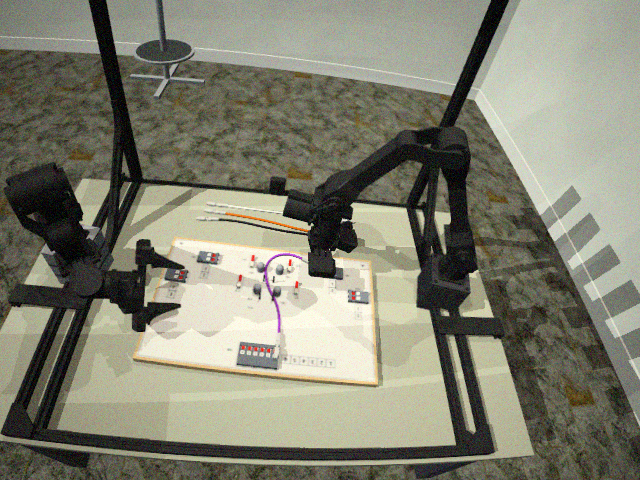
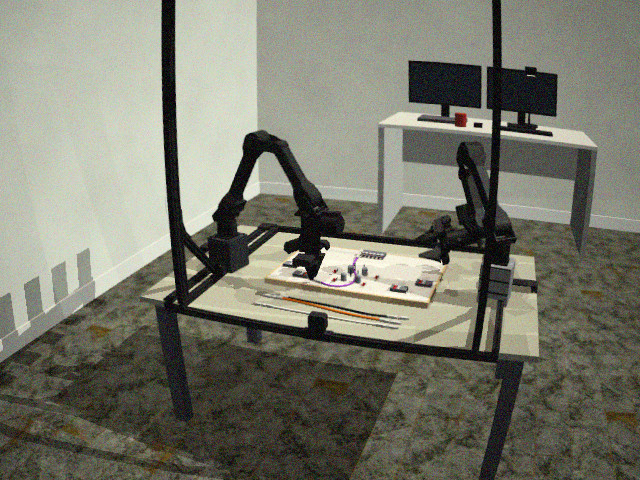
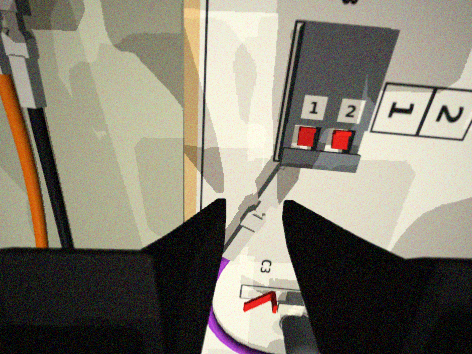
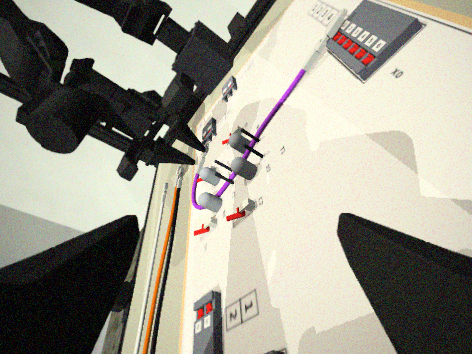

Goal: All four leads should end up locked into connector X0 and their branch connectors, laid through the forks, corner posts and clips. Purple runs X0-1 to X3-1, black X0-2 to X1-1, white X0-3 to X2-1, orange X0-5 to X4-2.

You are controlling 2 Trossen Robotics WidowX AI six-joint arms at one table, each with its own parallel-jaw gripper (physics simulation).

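Seen in the pictures: left gripper, fingertip midpoint: (image 2: 313, 278) (image 3: 254, 208) (image 4: 199, 156); right gripper, fingertip midpoint: (image 1: 182, 286) (image 2: 416, 248) (image 4: 239, 224); left arm's base, origin of the base link: (image 1: 451, 272) (image 2: 227, 235) (image 4: 184, 44); right arm's base, origin of the base link: (image 2: 498, 261).
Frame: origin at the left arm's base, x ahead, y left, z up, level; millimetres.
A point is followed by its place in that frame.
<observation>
The purple lead (image 1: 279, 315) {x 386, y 181, z -86 mm} (image 2: 338, 285) {x 429, y 2, z -87 mm} (image 3: 218, 327) {x 431, y 8, z -89 mm} (image 4: 280, 105) {x 389, y 184, z -90 mm} has its near plug at the number 1 end of connector X0 (image 1: 256, 360) {x 407, y 302, z -83 mm} (image 4: 395, 30) {x 440, y 307, z -83 mm}. It runs past the forks and grey corner posts and curves toward a two-slot branch connector (image 3: 340, 75) {x 274, y 20, z -83 mm}. Its thin grey far end (image 3: 251, 214) {x 341, y 6, z -86 mm} reaches that connector's slot 1 corner; whether it is seated cannot be told. My left gripper (image 3: 254, 208) {x 337, y 6, z -85 mm} (image 4: 199, 156) {x 337, y 6, z -85 mm} is partly open, its fingers either side of that end. My right gripper (image 1: 181, 285) {x 598, y 217, z -6 mm} (image 4: 239, 224) {x 598, y 217, z -6 mm} is wide open and empty above the board's other side.
The orange lead (image 1: 268, 221) {x 495, y -115, z -106 mm} (image 3: 22, 150) {x 346, y -118, z -105 mm} (image 4: 165, 250) {x 455, y -114, z -108 mm}, black lead (image 1: 258, 225) {x 517, y -91, z -105 mm} (image 3: 47, 170) {x 354, y -106, z -105 mm} and white lead (image 1: 242, 207) {x 582, y -143, z -105 mm} lie on the table beyond the board. Red-tipped clips stand around the posts. Other branch connectors (image 1: 208, 257) {x 600, y 75, z -81 mm} (image 1: 176, 274) {x 656, y 145, z -84 mm} (image 1: 358, 296) {x 211, y 77, z -84 mm} sit near the board's sides.
</observation>
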